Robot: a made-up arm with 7 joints.
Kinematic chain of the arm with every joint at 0, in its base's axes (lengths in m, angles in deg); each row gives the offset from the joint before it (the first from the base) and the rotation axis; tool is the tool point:
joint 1: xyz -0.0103 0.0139 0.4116 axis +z
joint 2: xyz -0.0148 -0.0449 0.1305 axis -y
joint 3: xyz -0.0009 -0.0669 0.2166 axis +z
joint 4: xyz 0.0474 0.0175 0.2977 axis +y
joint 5: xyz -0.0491 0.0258 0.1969 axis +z
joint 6: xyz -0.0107 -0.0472 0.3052 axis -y
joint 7: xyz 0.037 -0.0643 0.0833 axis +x
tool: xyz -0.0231 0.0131 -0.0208
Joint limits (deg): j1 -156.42..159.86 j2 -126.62..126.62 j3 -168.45..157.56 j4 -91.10..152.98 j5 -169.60..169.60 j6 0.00..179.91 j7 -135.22..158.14
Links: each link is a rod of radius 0.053 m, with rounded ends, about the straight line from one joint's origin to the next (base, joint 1, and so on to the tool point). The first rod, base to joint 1, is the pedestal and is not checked.
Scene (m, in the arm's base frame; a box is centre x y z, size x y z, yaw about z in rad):
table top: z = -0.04
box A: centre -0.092 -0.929 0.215 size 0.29 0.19 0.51 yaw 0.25
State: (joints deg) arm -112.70 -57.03 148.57 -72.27 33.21 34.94 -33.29
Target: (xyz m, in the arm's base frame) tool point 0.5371 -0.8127 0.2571
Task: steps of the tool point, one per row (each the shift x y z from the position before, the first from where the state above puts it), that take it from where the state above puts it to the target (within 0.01 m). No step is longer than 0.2 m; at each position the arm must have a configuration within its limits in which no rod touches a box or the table.
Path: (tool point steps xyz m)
1: 0.1255 -0.0882 0.0284
2: 0.1364 -0.0610 0.0279
3: 0.1415 -0.0331 0.0275
4: 0.1405 -0.0058 0.0263
5: 0.1344 0.0198 0.0252
6: 0.1084 -0.0543 -0.0574
7: 0.1066 -0.0301 -0.0762
8: 0.0973 -0.0064 -0.0881
9: 0.0827 0.0145 -0.0928
10: 0.0646 0.0306 -0.0910

